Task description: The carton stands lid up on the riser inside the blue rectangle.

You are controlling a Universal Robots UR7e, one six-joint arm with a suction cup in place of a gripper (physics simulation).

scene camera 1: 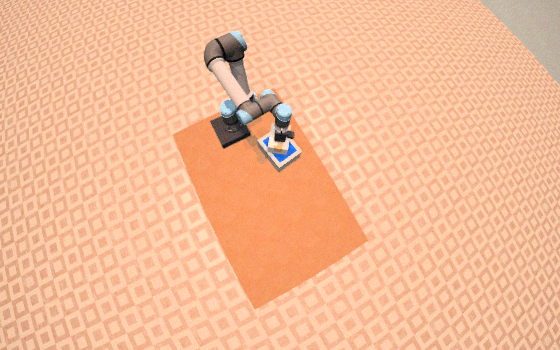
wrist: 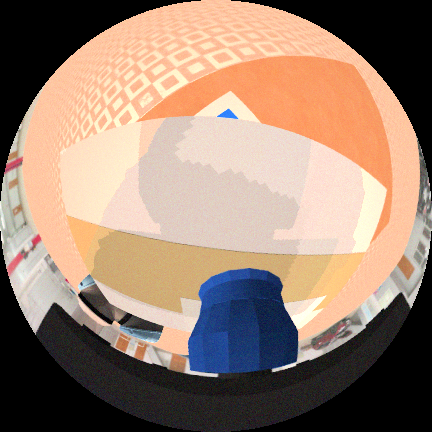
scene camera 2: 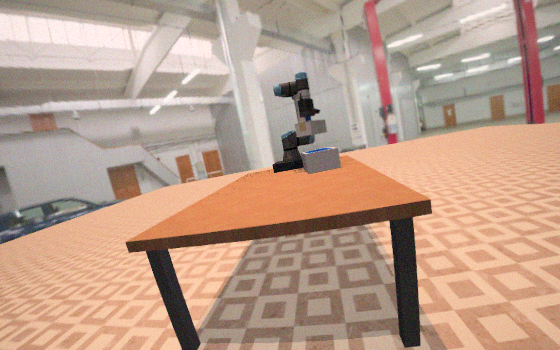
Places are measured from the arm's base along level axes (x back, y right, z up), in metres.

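Where they show: hand, tool point: (wrist: pixel 239 275); arm's base, link origin: (scene camera 1: pixel 232 123) (scene camera 2: pixel 292 160).
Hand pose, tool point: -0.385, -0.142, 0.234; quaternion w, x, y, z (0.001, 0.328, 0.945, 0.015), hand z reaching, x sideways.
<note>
Things, the pixels of their top centre, and the offset from my tool point, as dx, dy, dz. Level surfaces: height alone.
- grey carton, top centre: (wrist: pixel 206 299) (scene camera 1: pixel 279 135) (scene camera 2: pixel 309 121) +0.011, -0.009, +0.015
- riser, top centre: (wrist: pixel 208 181) (scene camera 2: pixel 317 150) (scene camera 1: pixel 279 145) +0.020, -0.027, -0.175
- blue rectangle, top centre: (wrist: pixel 208 181) (scene camera 2: pixel 317 150) (scene camera 1: pixel 279 145) +0.020, -0.027, -0.175
- orange table, surface height: dz -0.295
My gripper, a blue suction cup (scene camera 2: pixel 307 119) (wrist: pixel 242 300), is on and holds the white and grey carton (scene camera 1: pixel 273 146) (scene camera 2: pixel 315 127) (wrist: pixel 225 190) by its upper face, which carries a tan band. The carton hangs about level above the riser, with a visible gap below it in scene camera 2. The riser (scene camera 1: pixel 289 165) (scene camera 2: pixel 322 162) (wrist: pixel 231 100) is a grey block with a pale top rim. The blue rectangle (scene camera 1: pixel 286 155) (scene camera 2: pixel 320 150) (wrist: pixel 228 114) on its top is partly hidden by the carton in scene camera 1 and mostly hidden in the wrist view.
The riser stands on the orange table (scene camera 1: pixel 280 225) (scene camera 2: pixel 280 200) (wrist: pixel 320 90), beside the arm's black base (scene camera 1: pixel 231 140) (scene camera 2: pixel 285 166). The arm's folded links rise behind and beside the carton. The table's edge runs close to the riser on its far side from the base.
</note>
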